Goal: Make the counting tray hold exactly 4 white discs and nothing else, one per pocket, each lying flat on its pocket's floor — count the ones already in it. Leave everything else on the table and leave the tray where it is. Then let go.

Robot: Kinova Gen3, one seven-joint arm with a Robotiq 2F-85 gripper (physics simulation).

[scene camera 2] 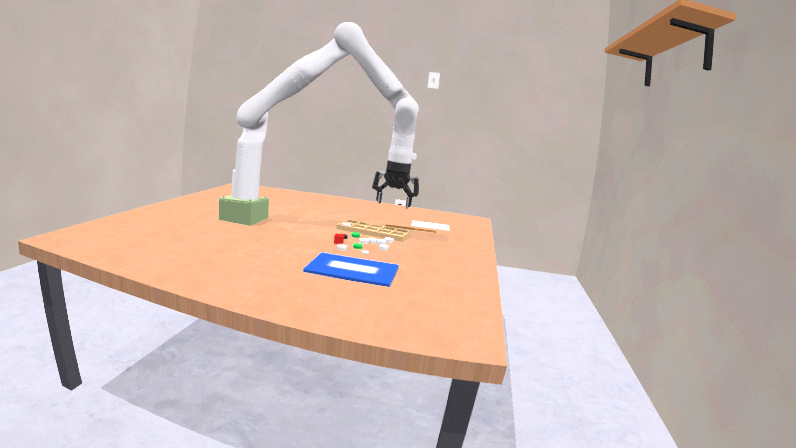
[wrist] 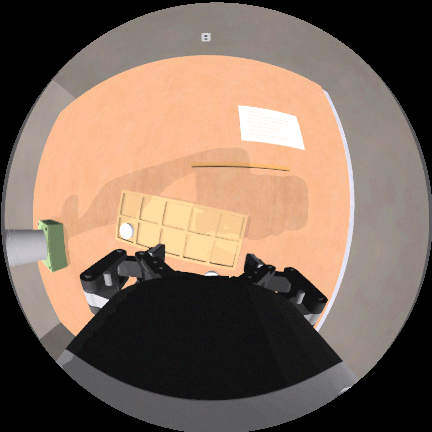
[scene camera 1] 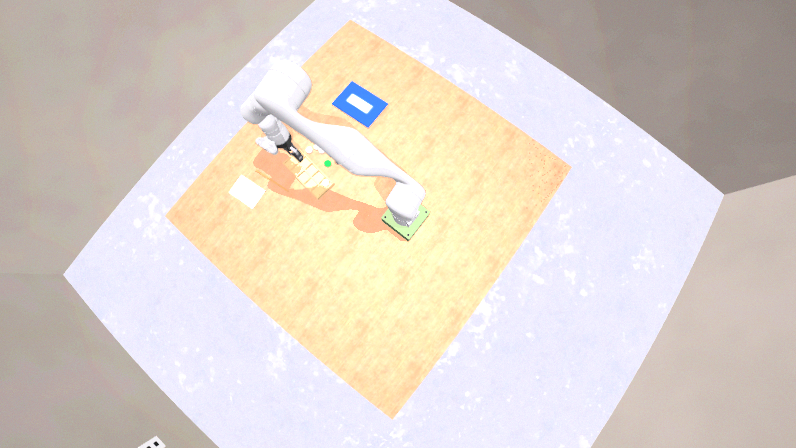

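The wooden counting tray point(scene camera 1: 324, 191) point(scene camera 2: 403, 237) point(wrist: 242, 244) has two rows of five pockets. One white disc point(scene camera 1: 325, 182) point(scene camera 2: 346, 224) point(wrist: 126, 231) lies in the corner pocket at the end toward the robot base; the other pockets look empty in the wrist view. My gripper point(scene camera 1: 299, 158) point(scene camera 2: 393, 203) point(wrist: 204, 257) is open and empty, above the table near the tray's far end. Several loose white discs, among them one disc point(scene camera 2: 383, 247) and another disc point(scene camera 2: 342, 247), lie beside the tray. A white disc point(wrist: 211, 273) partly shows under the gripper body in the wrist view.
Green discs point(scene camera 1: 327, 163) point(scene camera 2: 357, 245), a red object point(scene camera 2: 339, 238) and a black piece point(scene camera 2: 345, 236) lie beside the tray. A blue panel point(scene camera 1: 341, 104) point(scene camera 2: 317, 267) lies beyond them. A thin wooden stick point(wrist: 240, 165) and white paper point(scene camera 1: 246, 191) point(scene camera 2: 430, 225) point(wrist: 270, 127) lie on the opposite side.
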